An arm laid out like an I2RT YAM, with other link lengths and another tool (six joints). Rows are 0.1 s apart.
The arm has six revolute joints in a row. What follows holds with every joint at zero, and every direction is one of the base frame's. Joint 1 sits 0.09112 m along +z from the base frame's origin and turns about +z. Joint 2 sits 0.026 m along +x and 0.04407 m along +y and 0.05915 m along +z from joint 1 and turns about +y. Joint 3 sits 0.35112 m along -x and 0.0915 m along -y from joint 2 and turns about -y. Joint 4 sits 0.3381 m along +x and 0.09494 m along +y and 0.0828 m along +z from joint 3 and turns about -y. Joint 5 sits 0.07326 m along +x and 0.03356 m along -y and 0.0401 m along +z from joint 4 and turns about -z. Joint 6 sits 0.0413 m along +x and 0.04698 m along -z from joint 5 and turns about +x. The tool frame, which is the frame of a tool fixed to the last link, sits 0.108 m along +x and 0.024 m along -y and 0.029 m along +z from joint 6; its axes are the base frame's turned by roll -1.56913, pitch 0.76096 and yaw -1.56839 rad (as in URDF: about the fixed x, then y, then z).
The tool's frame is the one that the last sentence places.
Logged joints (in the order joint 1, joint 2, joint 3, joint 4, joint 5, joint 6), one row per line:
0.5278, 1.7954, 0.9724, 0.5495, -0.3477, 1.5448
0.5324, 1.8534, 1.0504, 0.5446, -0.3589, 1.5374
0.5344, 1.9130, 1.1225, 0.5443, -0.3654, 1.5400
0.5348, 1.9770, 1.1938, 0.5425, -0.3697, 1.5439
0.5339, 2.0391, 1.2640, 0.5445, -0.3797, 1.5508
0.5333, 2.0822, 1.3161, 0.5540, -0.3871, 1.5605
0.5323, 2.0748, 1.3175, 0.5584, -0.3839, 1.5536
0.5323, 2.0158, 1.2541, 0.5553, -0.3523, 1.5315
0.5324, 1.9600, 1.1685, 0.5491, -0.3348, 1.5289
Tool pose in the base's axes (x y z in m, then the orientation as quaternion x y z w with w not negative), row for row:
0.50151, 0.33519, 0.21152, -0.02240, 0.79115, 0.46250, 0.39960
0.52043, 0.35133, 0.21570, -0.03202, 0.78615, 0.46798, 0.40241
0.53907, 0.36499, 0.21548, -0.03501, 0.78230, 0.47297, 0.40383
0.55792, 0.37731, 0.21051, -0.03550, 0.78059, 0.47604, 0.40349
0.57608, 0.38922, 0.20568, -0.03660, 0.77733, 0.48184, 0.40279
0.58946, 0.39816, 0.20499, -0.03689, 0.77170, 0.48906, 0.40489
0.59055, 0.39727, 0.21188, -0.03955, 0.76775, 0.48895, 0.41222
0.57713, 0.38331, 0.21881, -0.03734, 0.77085, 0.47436, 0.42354
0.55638, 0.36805, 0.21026, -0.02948, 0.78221, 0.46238, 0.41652
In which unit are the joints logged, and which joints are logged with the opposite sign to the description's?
The joints are logged in radians. Opposite sign: none.
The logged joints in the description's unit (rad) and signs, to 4 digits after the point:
0.5278, 1.7954, 0.9724, 0.5495, -0.3477, 1.5448
0.5324, 1.8534, 1.0504, 0.5446, -0.3589, 1.5374
0.5344, 1.9130, 1.1225, 0.5443, -0.3654, 1.5400
0.5348, 1.9770, 1.1938, 0.5425, -0.3697, 1.5439
0.5339, 2.0391, 1.2640, 0.5445, -0.3797, 1.5508
0.5333, 2.0822, 1.3161, 0.5540, -0.3871, 1.5605
0.5323, 2.0748, 1.3175, 0.5584, -0.3839, 1.5536
0.5323, 2.0158, 1.2541, 0.5553, -0.3523, 1.5315
0.5324, 1.9600, 1.1685, 0.5491, -0.3348, 1.5289

